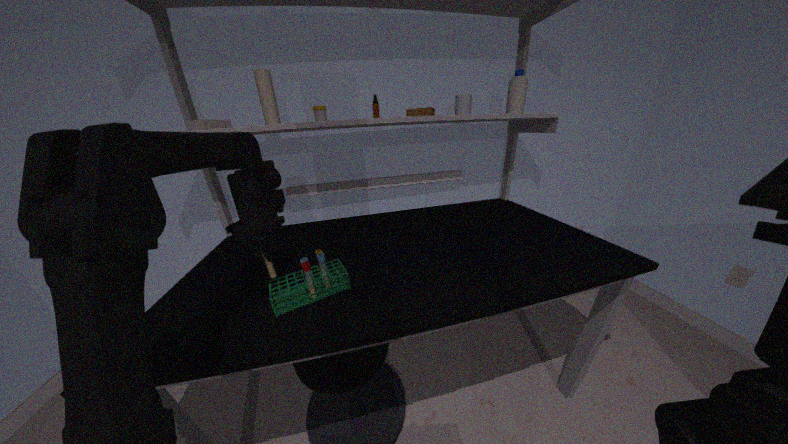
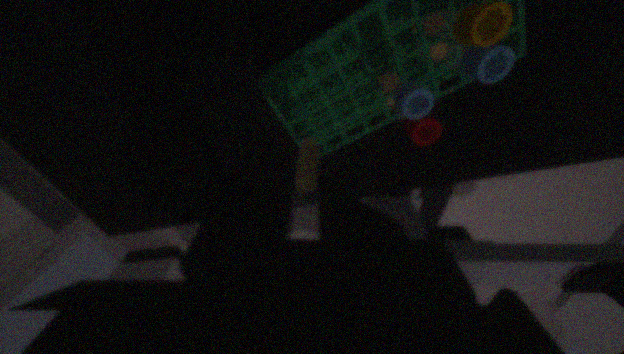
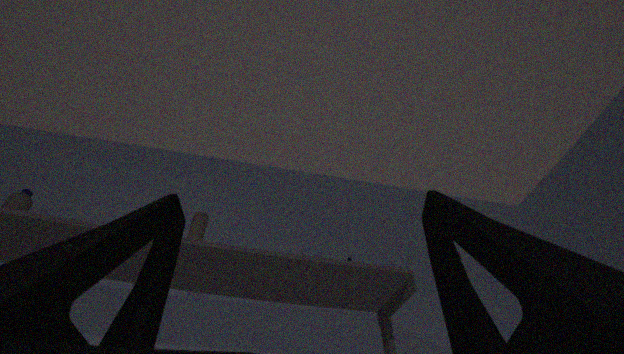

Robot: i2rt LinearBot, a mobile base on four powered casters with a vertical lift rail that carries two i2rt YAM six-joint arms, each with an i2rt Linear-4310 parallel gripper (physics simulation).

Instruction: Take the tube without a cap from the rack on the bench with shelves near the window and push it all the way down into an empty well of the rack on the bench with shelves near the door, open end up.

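My left gripper [image 1: 264, 252] is shut on the tube without a cap [image 1: 270, 269] [image 2: 307, 172], whose pale upper end is toward the gripper and whose yellowish lower end points down. The tube's lower end shows beside the left end of the green rack [image 1: 292, 303] [image 2: 280, 112]; whether it is over a well or touches the rack, I cannot tell. Capped tubes stand in the rack: a red cap [image 1: 306, 266] [image 2: 425, 132], an orange cap [image 1: 319, 252] [image 2: 492, 24] and blue caps. Several wells look empty. My right gripper [image 1: 749, 219] [image 3: 301, 205] is open and empty, far right of the bench.
The rack stands on the black bench top [image 1: 441, 264]. A shelf [image 1: 358, 124] behind it carries a tall cylinder [image 1: 267, 96], a small jar [image 1: 319, 113], a brown bottle [image 1: 375, 108], a box [image 1: 420, 111], a white container [image 1: 463, 104] and a blue-capped bottle [image 1: 516, 94]. A dark round seat [image 1: 341, 369] is beneath the front edge.
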